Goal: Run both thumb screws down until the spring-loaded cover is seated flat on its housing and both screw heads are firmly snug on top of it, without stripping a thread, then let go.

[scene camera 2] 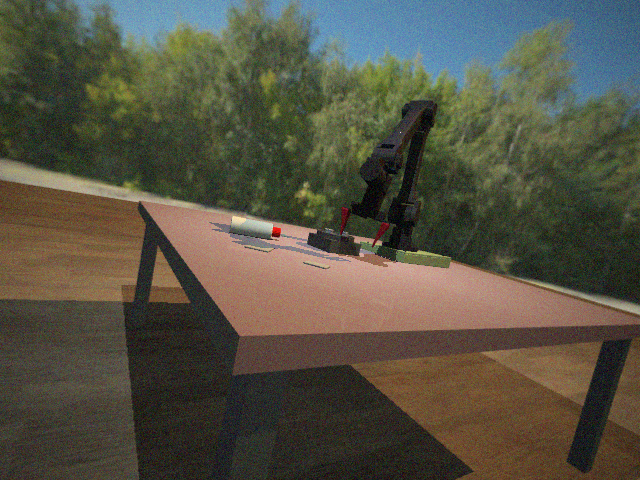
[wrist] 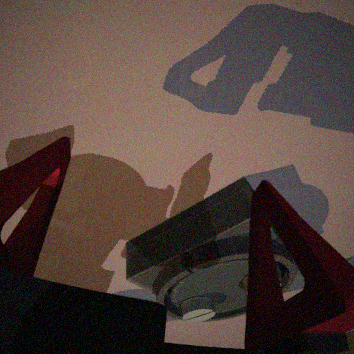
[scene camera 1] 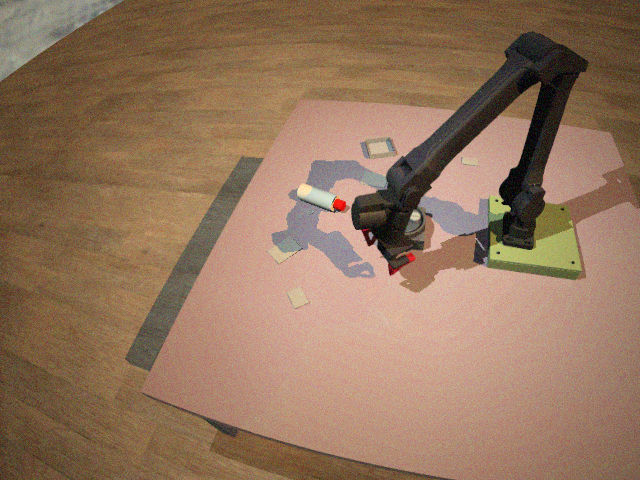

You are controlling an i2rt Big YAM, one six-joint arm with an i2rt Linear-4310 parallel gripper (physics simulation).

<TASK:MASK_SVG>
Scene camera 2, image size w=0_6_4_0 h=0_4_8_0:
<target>my gripper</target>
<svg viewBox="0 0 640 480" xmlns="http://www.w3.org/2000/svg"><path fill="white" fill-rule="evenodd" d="M367 187L361 204L352 201L352 210L345 206L341 208L342 224L340 235L344 231L350 213L365 219L369 217L380 221L382 224L373 242L373 248L378 239L389 229L390 222L385 221L386 213L379 211L386 195L381 191L376 193L374 188Z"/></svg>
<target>white tube with red cap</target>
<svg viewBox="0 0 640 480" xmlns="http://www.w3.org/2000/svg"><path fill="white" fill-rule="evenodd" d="M232 216L229 231L231 233L270 239L271 236L280 237L281 228L273 227L272 223Z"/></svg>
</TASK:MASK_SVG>
